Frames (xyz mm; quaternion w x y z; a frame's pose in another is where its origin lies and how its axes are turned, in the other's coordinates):
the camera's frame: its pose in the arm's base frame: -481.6 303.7 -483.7 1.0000 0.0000 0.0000 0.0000
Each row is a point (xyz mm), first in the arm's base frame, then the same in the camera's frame.
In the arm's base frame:
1: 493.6 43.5 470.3
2: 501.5 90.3 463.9
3: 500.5 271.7 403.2
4: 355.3 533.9 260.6
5: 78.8 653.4 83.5
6: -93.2 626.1 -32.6
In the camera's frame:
1: 975.2 -260.2 954.0
2: 983.1 -213.4 947.6
3: 982.1 -32.0 886.9
4: 836.9 230.2 744.3
5: 560.4 349.7 567.2
6: 388.4 322.4 451.1

